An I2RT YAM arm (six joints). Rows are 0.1 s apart.
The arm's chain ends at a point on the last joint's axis. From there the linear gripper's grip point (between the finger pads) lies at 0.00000 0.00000 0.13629 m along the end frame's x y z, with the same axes.
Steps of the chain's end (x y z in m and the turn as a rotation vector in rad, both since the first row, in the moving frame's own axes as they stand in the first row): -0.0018, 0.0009, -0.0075, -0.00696, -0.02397, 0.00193; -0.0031, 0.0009, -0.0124, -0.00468, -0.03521, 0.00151; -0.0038, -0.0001, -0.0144, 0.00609, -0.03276, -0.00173; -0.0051, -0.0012, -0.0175, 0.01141, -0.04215, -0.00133; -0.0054, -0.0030, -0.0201, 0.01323, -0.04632, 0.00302; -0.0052, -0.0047, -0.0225, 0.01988, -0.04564, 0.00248; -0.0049, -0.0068, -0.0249, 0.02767, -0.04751, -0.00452; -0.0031, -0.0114, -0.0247, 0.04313, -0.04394, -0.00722; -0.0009, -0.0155, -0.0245, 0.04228, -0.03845, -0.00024; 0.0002, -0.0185, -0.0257, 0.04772, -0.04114, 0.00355
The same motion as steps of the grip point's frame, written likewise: -0.0051, 0.0018, -0.0075, -0.00696, -0.02397, 0.00193; -0.0079, 0.0015, -0.0125, -0.00468, -0.03521, 0.00151; -0.0083, -0.0009, -0.0145, 0.00609, -0.03276, -0.00173; -0.0108, -0.0028, -0.0176, 0.01141, -0.04215, -0.00133; -0.0117, -0.0048, -0.0203, 0.01323, -0.04632, 0.00302; -0.0114, -0.0074, -0.0227, 0.01988, -0.04564, 0.00248; -0.0114, -0.0106, -0.0251, 0.02767, -0.04751, -0.00452; -0.0091, -0.0173, -0.0250, 0.04313, -0.04394, -0.00722; -0.0061, -0.0213, -0.0247, 0.04228, -0.03845, -0.00024; -0.0054, -0.0250, -0.0260, 0.04772, -0.04114, 0.00355
